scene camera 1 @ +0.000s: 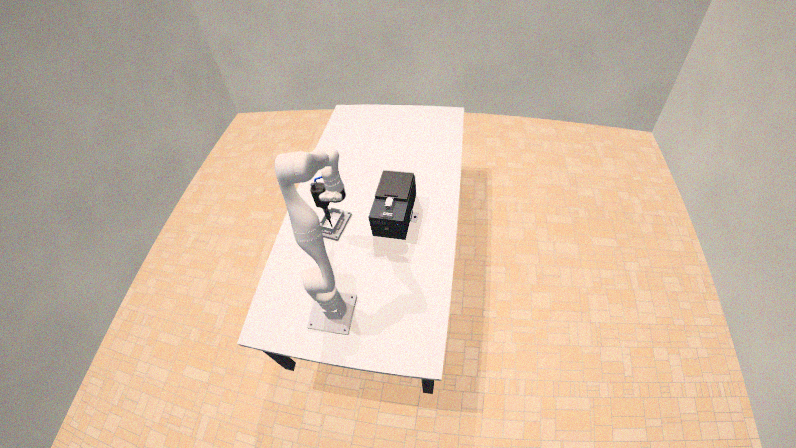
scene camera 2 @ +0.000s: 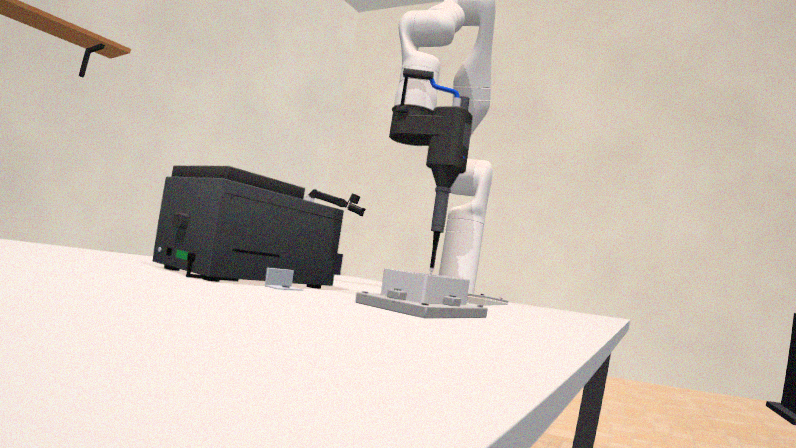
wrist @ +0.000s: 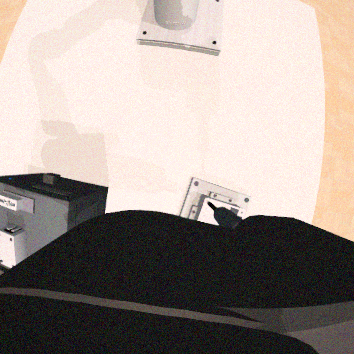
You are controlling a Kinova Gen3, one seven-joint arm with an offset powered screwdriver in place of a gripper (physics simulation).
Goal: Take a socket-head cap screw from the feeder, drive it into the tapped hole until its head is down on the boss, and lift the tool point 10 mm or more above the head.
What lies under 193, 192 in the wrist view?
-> A grey base plate.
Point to a black screw feeder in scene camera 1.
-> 401, 211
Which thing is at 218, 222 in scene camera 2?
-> A black screw feeder.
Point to a grey base plate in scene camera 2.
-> At 376, 300
